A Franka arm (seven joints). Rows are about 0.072 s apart.
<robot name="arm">
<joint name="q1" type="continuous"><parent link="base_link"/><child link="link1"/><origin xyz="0.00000 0.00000 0.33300"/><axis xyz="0 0 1"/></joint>
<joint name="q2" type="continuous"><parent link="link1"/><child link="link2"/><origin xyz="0.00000 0.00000 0.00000"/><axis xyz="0 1 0"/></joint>
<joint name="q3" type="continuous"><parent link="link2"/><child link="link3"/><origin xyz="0.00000 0.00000 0.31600"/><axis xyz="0 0 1"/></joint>
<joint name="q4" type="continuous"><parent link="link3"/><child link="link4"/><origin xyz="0.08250 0.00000 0.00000"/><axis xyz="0 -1 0"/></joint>
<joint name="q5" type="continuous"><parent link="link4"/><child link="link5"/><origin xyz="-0.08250 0.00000 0.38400"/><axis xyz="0 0 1"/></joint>
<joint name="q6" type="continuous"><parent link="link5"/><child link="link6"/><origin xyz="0.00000 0.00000 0.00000"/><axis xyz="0 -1 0"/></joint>
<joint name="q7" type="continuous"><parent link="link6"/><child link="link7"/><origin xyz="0.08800 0.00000 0.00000"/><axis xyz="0 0 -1"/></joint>
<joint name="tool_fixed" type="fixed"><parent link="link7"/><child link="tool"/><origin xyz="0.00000 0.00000 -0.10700" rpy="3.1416 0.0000 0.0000"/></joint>
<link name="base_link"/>
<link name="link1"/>
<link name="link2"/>
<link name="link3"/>
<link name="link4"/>
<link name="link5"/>
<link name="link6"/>
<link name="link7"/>
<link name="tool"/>
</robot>
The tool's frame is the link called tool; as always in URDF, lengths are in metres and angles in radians. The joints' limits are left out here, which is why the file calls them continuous.
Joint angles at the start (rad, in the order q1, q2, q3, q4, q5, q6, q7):
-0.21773 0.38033 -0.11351 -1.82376 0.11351 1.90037 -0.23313
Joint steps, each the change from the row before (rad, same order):
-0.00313 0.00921 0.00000 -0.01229 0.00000 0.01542 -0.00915
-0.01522 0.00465 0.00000 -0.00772 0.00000 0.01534 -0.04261
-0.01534 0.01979 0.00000 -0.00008 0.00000 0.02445 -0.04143
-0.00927 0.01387 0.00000 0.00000 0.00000 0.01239 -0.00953
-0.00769 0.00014 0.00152 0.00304 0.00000 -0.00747 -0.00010
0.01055 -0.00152 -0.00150 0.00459 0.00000 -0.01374 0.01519
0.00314 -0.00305 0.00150 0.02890 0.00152 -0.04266 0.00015
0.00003 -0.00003 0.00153 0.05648 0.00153 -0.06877 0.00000
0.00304 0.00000 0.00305 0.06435 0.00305 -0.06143 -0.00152
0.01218 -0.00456 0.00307 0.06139 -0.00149 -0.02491 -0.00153
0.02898 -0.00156 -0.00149 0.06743 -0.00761 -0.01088 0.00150
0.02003 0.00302 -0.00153 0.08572 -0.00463 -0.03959 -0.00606
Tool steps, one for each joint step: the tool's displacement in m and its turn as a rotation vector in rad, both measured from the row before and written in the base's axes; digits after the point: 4 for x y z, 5 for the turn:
-0.0025 -0.0016 -0.0098 0.00240 0.00496 0.00432
-0.0035 -0.0088 -0.0051 0.00864 -0.00905 0.02432
-0.0011 -0.0098 -0.0106 0.00542 -0.00964 0.02309
-0.0012 -0.0058 -0.0077 0.00073 0.00065 -0.00068
-0.0013 -0.0034 0.0007 0.00276 0.00387 -0.00577
0.0018 0.0055 0.0021 -0.00075 0.00934 -0.00450
0.0046 0.0025 0.0113 0.00852 0.00817 0.00659
0.0079 0.0001 0.0197 0.01035 0.00906 0.00640
0.0106 0.0022 0.0238 0.00662 -0.00577 0.01185
0.0143 0.0062 0.0277 -0.01162 -0.03940 0.02132
0.0178 0.0136 0.0300 -0.02511 -0.05266 0.03292
0.0142 0.0101 0.0342 -0.01513 -0.04088 0.03218

